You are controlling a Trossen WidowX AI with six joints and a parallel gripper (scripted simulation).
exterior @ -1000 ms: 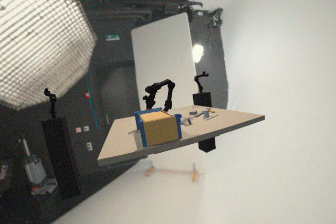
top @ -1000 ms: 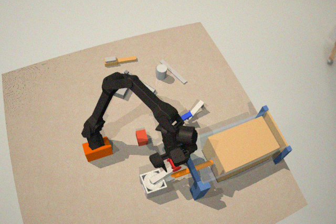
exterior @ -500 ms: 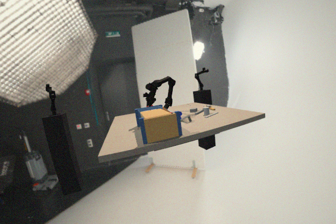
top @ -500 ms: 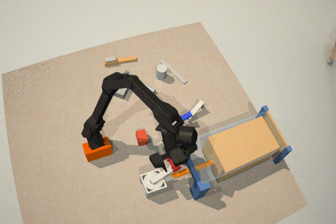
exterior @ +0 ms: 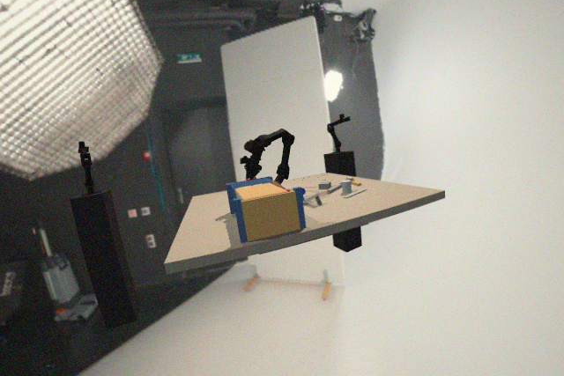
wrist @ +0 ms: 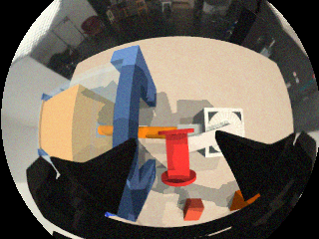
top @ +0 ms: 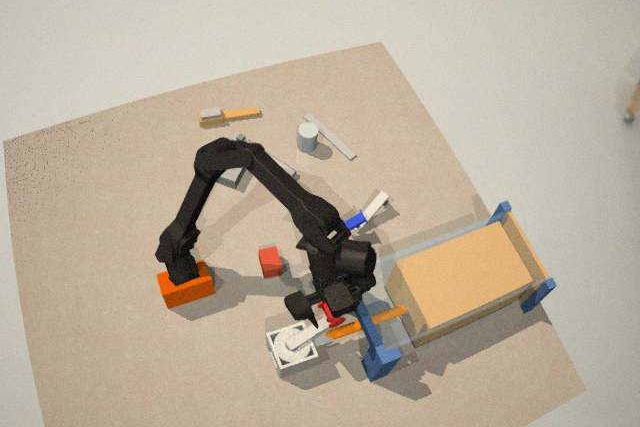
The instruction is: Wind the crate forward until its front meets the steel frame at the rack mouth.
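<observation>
The red knob is 20 mm to the left of my gripper tip and 20 mm below it. From my gripper tip the other things lie so: hand winch: 120 mm below, 120 mm behind; then blue steel frame: 60 mm ahead, 50 mm below, 10 mm to the right; then red-knobbed winch handle: 50 mm below, 40 mm behind, 20 mm to the left.
</observation>
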